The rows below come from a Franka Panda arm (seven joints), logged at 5 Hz.
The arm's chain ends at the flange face. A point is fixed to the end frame.
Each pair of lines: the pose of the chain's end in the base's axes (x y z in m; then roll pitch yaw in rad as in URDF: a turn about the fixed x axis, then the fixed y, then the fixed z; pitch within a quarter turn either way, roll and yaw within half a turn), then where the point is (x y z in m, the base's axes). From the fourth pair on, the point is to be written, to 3 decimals.
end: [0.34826 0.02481 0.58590 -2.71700 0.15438 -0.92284]
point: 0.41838 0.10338 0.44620
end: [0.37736 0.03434 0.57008 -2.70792 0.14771 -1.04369]
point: 0.45808 0.10360 0.43118
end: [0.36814 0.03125 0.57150 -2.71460 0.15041 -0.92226]
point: 0.43884 0.10959 0.43196
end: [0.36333 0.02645 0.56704 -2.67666 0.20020 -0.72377]
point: 0.416 0.125 0.433
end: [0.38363 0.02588 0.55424 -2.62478 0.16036 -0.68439]
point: 0.442 0.128 0.425
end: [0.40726 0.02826 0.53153 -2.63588 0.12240 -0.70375]
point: 0.470 0.125 0.400
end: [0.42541 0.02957 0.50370 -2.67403 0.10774 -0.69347]
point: 0.485 0.122 0.368
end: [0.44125 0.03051 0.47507 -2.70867 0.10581 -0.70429]
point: 0.499 0.119 0.335
